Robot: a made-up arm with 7 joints. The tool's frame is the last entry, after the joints. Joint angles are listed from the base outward. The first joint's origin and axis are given. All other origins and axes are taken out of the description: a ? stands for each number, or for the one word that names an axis. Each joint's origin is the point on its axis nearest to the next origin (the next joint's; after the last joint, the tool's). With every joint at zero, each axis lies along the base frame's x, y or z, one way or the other. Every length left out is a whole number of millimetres.
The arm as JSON. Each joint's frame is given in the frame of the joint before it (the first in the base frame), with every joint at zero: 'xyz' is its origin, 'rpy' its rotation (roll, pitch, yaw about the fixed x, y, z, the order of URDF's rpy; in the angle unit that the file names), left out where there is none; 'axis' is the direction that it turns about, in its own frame. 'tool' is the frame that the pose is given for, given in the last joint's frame.
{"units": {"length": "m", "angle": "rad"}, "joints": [
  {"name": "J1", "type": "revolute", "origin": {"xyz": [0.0, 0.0, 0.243]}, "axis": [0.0, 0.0, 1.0]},
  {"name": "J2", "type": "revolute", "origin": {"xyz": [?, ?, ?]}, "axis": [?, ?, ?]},
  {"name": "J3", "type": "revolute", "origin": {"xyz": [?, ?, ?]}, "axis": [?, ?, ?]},
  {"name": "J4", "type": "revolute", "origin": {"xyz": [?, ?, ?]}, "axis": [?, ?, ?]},
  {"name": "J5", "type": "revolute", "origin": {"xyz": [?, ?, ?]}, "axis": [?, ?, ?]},
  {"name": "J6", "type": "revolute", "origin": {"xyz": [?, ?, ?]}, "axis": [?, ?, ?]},
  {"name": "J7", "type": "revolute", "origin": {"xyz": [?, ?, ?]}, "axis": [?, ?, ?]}
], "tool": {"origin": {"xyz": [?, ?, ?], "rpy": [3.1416, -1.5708, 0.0]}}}
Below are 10 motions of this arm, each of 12 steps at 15 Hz.
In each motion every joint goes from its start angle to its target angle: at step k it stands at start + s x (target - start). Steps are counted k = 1, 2, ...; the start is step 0. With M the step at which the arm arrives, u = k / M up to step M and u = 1 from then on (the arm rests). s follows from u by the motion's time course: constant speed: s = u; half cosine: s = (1 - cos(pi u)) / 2; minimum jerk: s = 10 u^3 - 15 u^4 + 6 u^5.
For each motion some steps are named. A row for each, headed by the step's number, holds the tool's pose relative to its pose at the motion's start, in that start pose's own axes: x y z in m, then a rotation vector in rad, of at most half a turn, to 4 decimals.
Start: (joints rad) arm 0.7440 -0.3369 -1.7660 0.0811 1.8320 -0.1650 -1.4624
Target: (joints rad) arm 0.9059 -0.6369 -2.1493 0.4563 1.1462 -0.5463 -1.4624
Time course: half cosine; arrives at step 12
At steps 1, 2, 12:
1: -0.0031 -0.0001 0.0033 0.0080 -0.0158 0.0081
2: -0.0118 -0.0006 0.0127 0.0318 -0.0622 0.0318
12: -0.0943 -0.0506 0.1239 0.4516 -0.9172 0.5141

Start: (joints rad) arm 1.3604 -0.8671 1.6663 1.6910 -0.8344 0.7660 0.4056
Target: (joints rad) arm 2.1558 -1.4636 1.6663 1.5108 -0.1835 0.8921 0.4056
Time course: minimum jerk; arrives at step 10
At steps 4, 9, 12:
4: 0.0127 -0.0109 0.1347 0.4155 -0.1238 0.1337
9: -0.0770 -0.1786 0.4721 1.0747 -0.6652 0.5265
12: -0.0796 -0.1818 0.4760 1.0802 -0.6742 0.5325

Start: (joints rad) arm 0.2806 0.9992 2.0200 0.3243 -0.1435 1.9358 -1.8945
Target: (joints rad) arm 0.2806 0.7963 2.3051 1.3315 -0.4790 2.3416 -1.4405
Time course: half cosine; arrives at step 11
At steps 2, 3, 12:
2: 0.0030 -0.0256 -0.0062 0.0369 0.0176 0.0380
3: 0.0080 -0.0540 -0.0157 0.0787 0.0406 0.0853
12: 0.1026 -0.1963 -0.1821 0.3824 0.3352 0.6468

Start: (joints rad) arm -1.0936 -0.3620 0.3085 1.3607 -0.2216 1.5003 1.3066
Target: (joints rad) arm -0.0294 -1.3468 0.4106 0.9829 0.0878 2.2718 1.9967
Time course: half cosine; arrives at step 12
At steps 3, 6, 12:
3: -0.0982 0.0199 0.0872 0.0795 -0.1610 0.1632
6: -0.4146 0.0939 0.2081 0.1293 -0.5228 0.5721
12: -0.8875 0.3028 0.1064 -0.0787 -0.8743 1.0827

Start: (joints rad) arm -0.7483 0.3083 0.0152 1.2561 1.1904 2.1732 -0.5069
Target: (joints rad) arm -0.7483 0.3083 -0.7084 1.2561 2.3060 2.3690 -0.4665
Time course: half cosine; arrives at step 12
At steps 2, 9, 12:
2: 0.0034 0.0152 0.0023 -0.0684 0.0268 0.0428
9: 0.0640 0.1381 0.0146 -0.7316 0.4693 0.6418
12: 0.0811 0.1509 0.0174 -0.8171 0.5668 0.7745

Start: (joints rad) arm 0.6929 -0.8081 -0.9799 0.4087 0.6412 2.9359 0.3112
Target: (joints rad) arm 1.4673 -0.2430 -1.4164 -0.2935 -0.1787 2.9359 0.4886
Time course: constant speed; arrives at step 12
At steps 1, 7, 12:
1: 0.0107 -0.0423 0.0634 0.0955 0.0805 0.0637
7: 0.2306 -0.2244 0.3665 0.5949 0.6204 0.2099
12: 0.5010 -0.2391 0.4682 0.8622 1.0409 0.0079

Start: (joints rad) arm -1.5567 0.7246 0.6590 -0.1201 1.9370 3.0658 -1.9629
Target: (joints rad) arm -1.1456 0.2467 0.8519 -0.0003 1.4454 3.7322 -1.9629
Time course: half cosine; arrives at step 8
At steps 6, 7, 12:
6: -0.1523 0.0723 0.2991 -0.9640 -0.3838 -0.2153
7: -0.1849 0.0827 0.3239 -1.0721 -0.4254 -0.2610
12: -0.1969 0.0863 0.3317 -1.1092 -0.4393 -0.2780

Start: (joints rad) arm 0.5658 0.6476 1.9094 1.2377 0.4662 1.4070 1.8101
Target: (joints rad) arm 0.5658 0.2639 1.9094 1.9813 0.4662 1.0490 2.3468
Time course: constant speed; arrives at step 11
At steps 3, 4, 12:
3: 0.0971 0.0259 -0.0034 -0.2037 0.1431 0.2600
4: 0.1277 0.0389 -0.0074 -0.2710 0.1921 0.3478
12: 0.2980 0.1773 -0.0765 -0.7503 0.5647 0.9407

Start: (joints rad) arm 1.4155 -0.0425 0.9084 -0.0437 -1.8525 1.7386 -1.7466
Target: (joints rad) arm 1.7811 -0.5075 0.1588 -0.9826 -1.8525 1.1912 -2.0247
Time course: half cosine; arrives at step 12
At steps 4, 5, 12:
4: 0.0262 -0.0553 -0.0121 0.2559 -0.0619 -0.1888
5: 0.0385 -0.0683 -0.0223 0.3626 -0.0929 -0.2768
12: 0.0951 0.0039 -0.1162 0.7475 -0.3145 -0.6206

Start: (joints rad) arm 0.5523 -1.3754 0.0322 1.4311 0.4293 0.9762 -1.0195
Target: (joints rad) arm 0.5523 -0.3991 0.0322 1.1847 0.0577 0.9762 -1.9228
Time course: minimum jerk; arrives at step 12
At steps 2, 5, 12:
2: 0.0136 0.0008 -0.0280 -0.0305 0.0260 -0.0539
5: 0.0948 -0.0292 -0.2916 -0.3490 0.1998 -0.5087
12: 0.0049 -0.2973 -0.8234 -1.2625 0.1838 -1.2499

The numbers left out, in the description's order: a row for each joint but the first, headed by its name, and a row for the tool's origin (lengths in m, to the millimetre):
J2: xyz 0.0 -0.072 0.0, axis 0.0 -1.0 0.0
J3: xyz 0.0 0.0 0.497, axis 0.0 0.0 1.0
J4: xyz 0.021 0.049 0.0, axis 0.0 1.0 0.0
J5: xyz -0.014 0.0 0.413, axis 0.0 0.0 1.0
J6: xyz 0.0 -0.1 0.0, axis 0.0 -1.0 0.0
J7: xyz 0.012 0.0 0.085, axis 1.0 0.0 0.0
tool: xyz 0.0 0.0 0.0

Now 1 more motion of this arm.
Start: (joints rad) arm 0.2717 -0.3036 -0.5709 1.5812 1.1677 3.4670 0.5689
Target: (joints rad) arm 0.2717 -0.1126 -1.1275 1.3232 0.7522 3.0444 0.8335
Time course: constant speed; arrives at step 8
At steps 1, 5, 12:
1: -0.0085 0.0010 0.0438 0.0441 0.0093 0.0618
5: -0.0067 -0.0108 0.2281 0.2510 0.0196 0.2356
12: 0.0330 -0.0358 0.3633 0.4153 0.0026 0.2795

